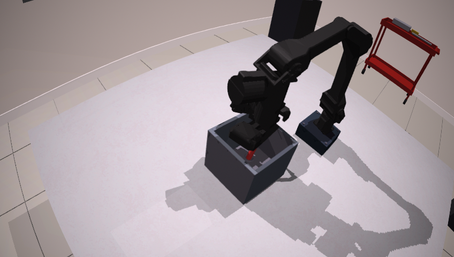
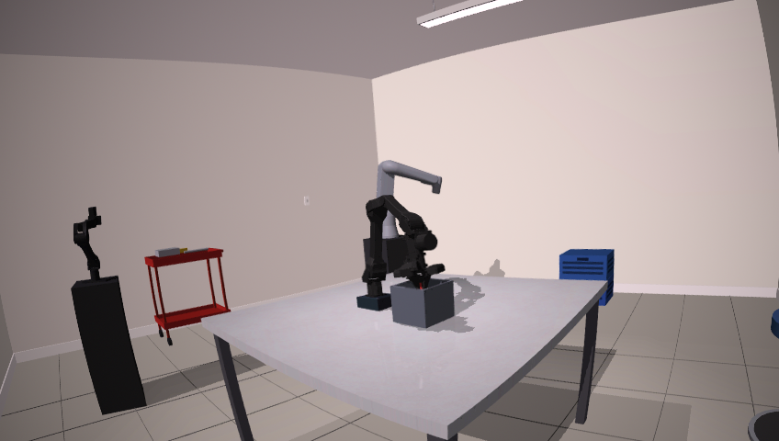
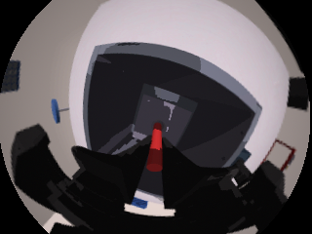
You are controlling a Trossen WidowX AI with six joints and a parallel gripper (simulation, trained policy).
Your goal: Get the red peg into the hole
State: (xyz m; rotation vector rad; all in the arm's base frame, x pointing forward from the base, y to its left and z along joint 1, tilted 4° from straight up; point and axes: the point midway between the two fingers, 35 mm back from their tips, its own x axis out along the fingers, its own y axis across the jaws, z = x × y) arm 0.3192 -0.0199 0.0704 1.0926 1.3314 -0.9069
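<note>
Now: the red peg right at my gripper tip. Round my gripper tip: grey plate (50 mm below).
</note>
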